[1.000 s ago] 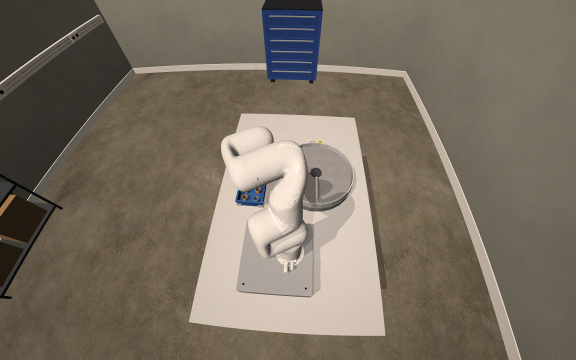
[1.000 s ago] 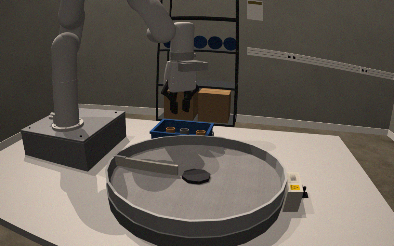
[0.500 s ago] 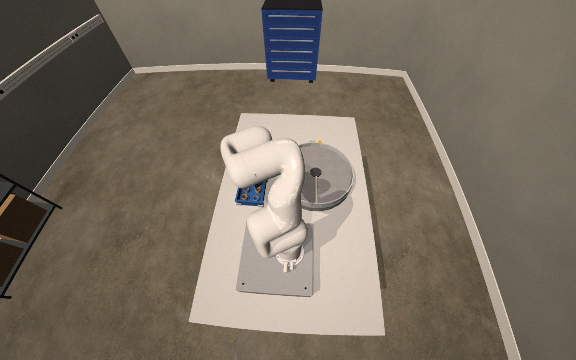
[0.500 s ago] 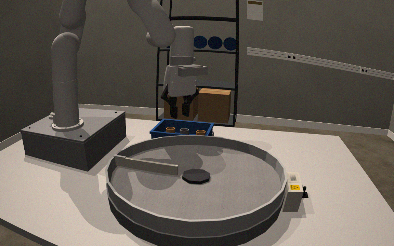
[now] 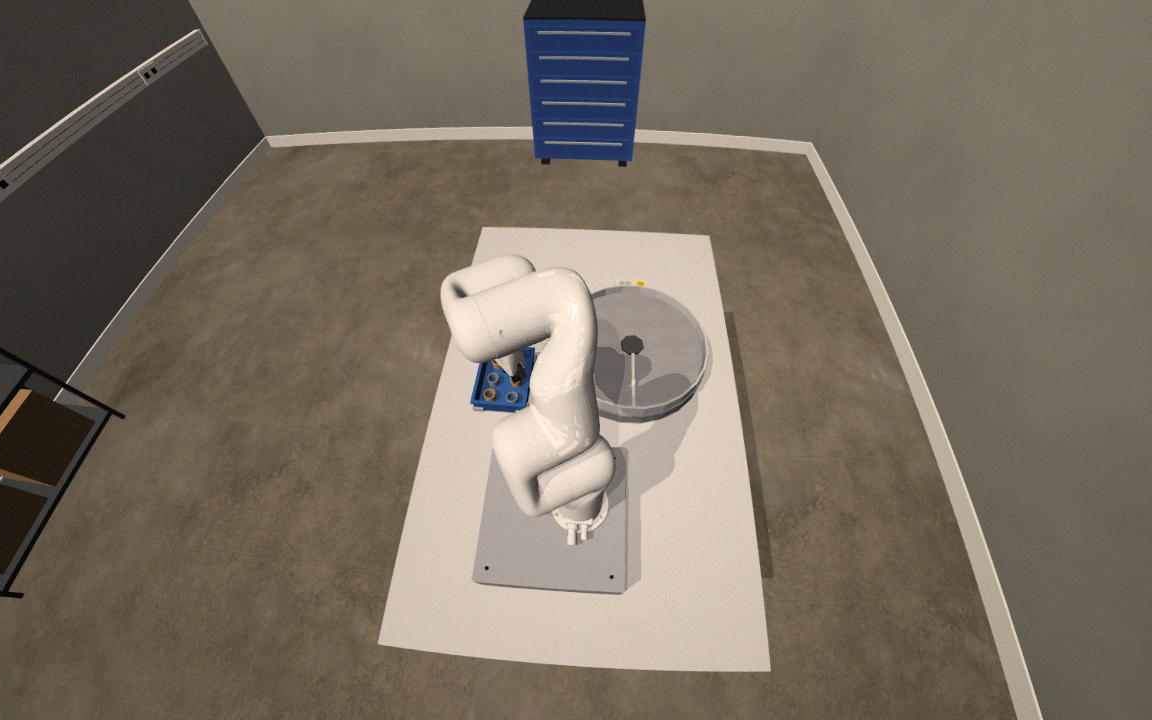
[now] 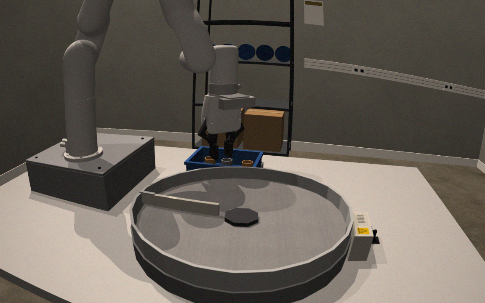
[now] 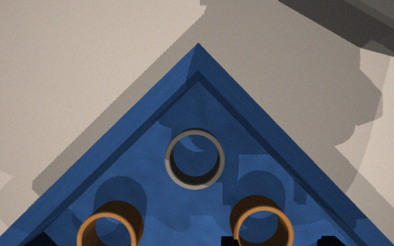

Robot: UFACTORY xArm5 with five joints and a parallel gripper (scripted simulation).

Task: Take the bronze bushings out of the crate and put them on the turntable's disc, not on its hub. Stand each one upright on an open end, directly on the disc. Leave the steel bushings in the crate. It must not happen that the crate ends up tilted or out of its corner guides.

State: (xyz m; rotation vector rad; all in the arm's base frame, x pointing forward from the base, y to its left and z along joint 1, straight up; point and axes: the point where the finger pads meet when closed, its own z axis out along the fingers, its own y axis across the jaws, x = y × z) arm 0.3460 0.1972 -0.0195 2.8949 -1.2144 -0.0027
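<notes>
Now: the blue crate 5 cm below my hand and 3 cm to the left of it. Round my hand: turntable disc 32 cm to the right, 11 cm ahead, 2 cm below.
</notes>
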